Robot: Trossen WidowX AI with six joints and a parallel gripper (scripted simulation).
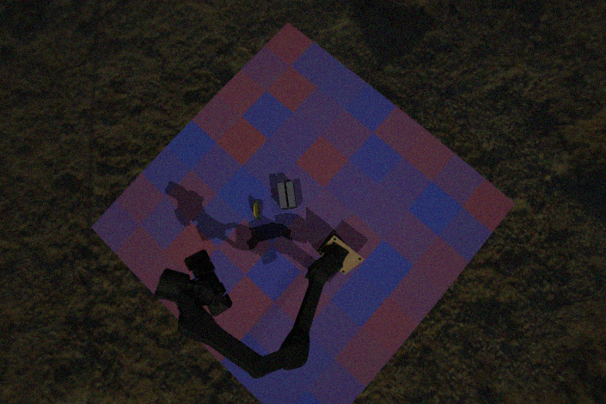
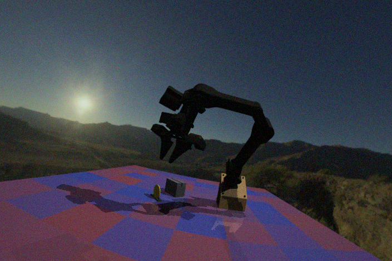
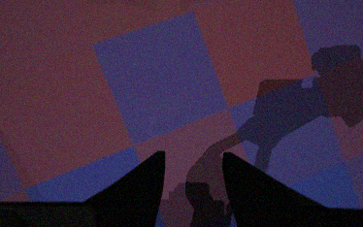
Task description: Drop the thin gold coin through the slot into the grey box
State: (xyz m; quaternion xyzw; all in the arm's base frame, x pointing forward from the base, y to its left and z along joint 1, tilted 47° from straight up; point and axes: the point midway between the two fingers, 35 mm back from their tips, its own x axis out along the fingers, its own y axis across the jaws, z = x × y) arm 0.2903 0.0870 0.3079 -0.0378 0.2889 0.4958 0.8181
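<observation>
Right now the gold coin is 25 cm to the right of my gripper tip, 17 cm below it and 4 cm ahead of it.
</observation>
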